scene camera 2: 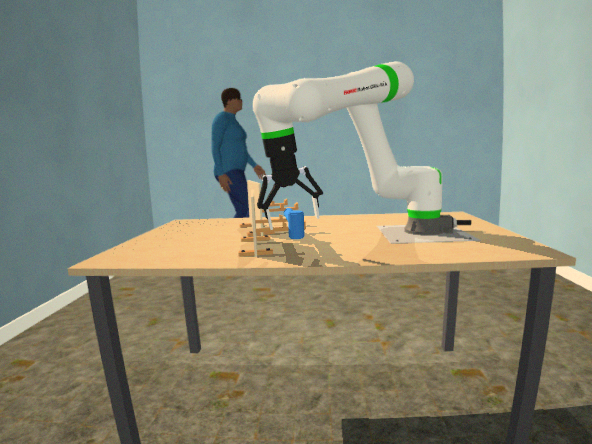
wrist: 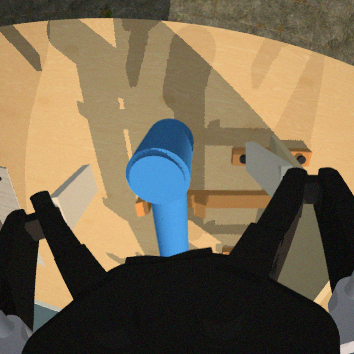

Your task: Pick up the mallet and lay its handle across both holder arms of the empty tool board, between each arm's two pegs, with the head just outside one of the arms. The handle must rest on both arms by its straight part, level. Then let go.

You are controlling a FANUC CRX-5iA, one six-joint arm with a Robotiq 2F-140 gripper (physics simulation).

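Where they show: gripper, fingertip midpoint: [scene camera 2: 294, 222] [wrist: 168, 166]; arm's base, link origin: [scene camera 2: 423, 231].
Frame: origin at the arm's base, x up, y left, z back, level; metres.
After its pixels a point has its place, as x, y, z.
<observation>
The blue mallet [scene camera 2: 296, 225] @[0.098, 0.363, -0.443] [wrist: 157, 177] @[0.136, 0.342, -0.448] lies with its handle across the arms of the nearer tool board [scene camera 2: 254, 225] @[0.098, 0.358, -0.575]. Its head is outside the near arm [wrist: 232, 199] @[0.077, 0.298, -0.529], facing scene camera 2. In the wrist view the handle runs from the head down behind the gripper body, which hides its far end. The empty tool board [scene camera 2: 254, 187] @[0.185, -0.018, -0.675] stands behind the nearer one, and its peg-bearing arms [scene camera 2: 285, 204] @[0.089, -0.189, -0.582] show partly past the gripper. My gripper [scene camera 2: 294, 223] @[0.100, 0.332, -0.454] [wrist: 168, 166] @[0.100, 0.332, -0.454] is open and empty, pointing down, with its fingers on either side of the mallet, apart from it.
The left finger in scene camera 2 is close to the nearer board's upright panel. Wooden feet [scene camera 2: 250, 253] @[0.005, 0.346, -0.597] [wrist: 272, 157] support the boards on the table [scene camera 2: 165, 255] @[-0.002, 0.358, -0.891]. The robot base is to the right on a grey plate [scene camera 2: 392, 235] @[0.000, 0.070, -0.129]. A person [scene camera 2: 230, 145] stands behind the table.
</observation>
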